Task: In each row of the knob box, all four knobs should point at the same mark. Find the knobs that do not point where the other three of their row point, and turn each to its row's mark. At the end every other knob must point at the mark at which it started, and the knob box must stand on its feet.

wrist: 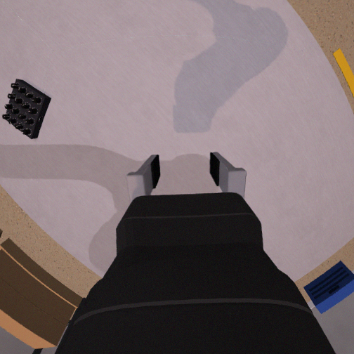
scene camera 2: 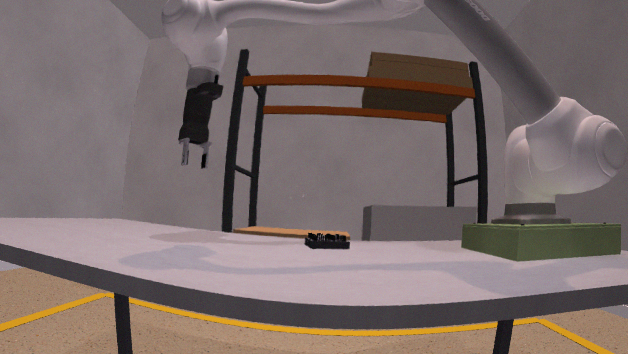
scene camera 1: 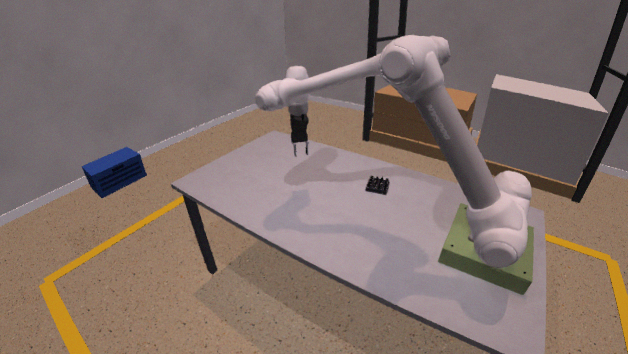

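Pixels of known places: gripper, fingertip midpoint: (scene camera 2: 194, 166) (scene camera 1: 301, 154); arm's base at its link origin: (scene camera 2: 529, 223).
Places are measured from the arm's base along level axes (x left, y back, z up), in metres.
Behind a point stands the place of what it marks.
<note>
The black knob box (scene camera 1: 377, 185) @[x -0.168, y -0.572, z -0.054 m] (scene camera 2: 327, 244) @[x -0.126, y -0.572, z -0.061 m] (wrist: 42, 117) stands upright on the table, with rows of black knobs on its top. In the wrist view it is at the upper left. The knobs are too small and dark to tell which mark each points at. My gripper (scene camera 1: 301, 149) @[x 0.020, y -0.906, z 0.116 m] (scene camera 2: 194, 161) @[x 0.020, y -0.906, z 0.116 m] (wrist: 184, 163) is open and empty, pointing down high above the table. In both scene views it is to the left of the knob box and well apart from it.
The grey table (scene camera 1: 320, 250) @[x 0.350, y -0.597, z -0.075 m] (scene camera 2: 350, 295) @[x 0.381, y -0.554, z -0.075 m] (wrist: 290, 165) carries the green base block (scene camera 1: 480, 269) @[x 0.188, y -0.017, z -0.031 m] (scene camera 2: 565, 242) @[x 0.187, y -0.034, z -0.039 m] of the arm at its right end. Behind the table stands a rack (scene camera 1: 371, 100) (scene camera 2: 235, 150) with boxes. A blue box (scene camera 1: 116, 172) (wrist: 330, 287) is beyond the table's left end.
</note>
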